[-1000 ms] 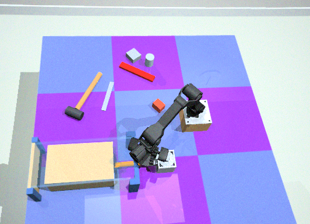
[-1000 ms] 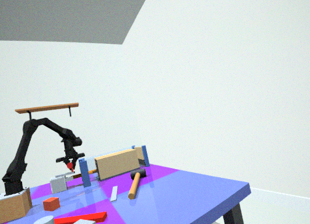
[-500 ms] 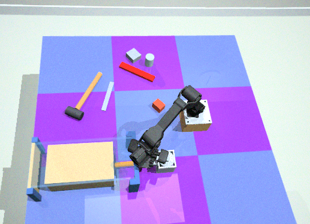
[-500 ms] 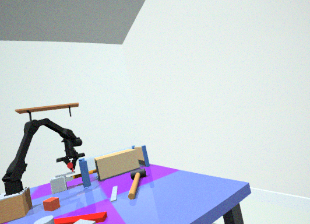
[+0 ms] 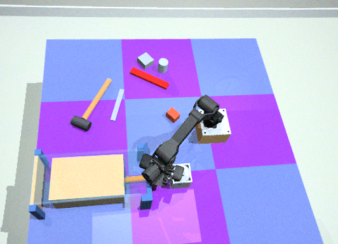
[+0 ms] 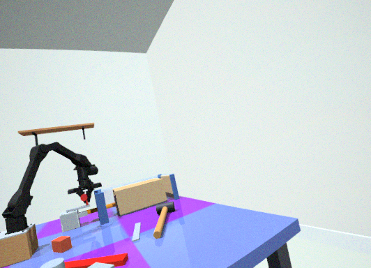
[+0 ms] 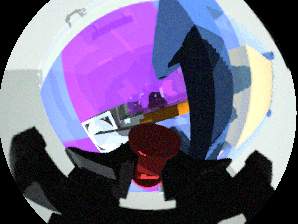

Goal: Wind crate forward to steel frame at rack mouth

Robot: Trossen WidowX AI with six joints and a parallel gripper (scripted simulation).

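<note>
Right now my gripper tip is 4 cm past the winch handle, 1 cm to the left of it and 1 cm above it. From my gripper tip the other things lie so: winch (11 cm behind, 3 cm to the right, 8 cm below); grey strip (26 cm ahead, 39 cm to the right, 11 cm below); red knob (2 cm above).
</note>
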